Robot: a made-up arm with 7 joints.
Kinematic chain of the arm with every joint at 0, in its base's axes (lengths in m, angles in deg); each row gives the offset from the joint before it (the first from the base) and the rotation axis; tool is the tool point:
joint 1: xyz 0 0 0.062 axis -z
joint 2: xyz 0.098 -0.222 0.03 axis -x
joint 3: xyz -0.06 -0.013 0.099 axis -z
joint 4: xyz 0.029 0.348 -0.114 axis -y
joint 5: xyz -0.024 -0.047 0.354 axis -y
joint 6: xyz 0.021 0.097 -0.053 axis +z
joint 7: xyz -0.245 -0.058 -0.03 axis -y
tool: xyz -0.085 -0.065 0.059
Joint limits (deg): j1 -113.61..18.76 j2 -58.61..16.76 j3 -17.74..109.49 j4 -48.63..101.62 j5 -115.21..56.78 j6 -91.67..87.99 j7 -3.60..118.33
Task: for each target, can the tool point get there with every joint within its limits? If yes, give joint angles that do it. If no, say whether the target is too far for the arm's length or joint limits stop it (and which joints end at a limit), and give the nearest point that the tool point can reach.
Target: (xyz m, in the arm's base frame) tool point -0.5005 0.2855 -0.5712
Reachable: no: joint limits stop it (at a limit: joint 1, joint 2, joint 4) | nearest point -0.4359 0.2625 -0.4505 | short by 0.139 m
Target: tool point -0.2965 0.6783 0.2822
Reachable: yes | joints -91.67 -24.89 91.71 70.58 -62.97 -58.75 34.77
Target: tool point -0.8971 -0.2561 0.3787
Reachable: no: joint limits stop it (at a limit: joint 2, joint 3) | nearest point -0.7432 -0.2122 0.3806 | short by 0.160 m
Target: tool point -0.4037 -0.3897 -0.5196
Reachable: no: joint limits stop it (at a limit: joint 2, joint 4) | nearest point -0.3751 -0.3621 -0.4275 | short by 0.100 m
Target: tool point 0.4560 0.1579 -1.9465
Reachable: no: too far | nearest point 0.2873 0.1350 -0.5092 | short by 1.447 m
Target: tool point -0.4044 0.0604 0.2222
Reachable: yes | joints -14.33 -27.85 23.05 66.96 -70.99 13.01 105.00
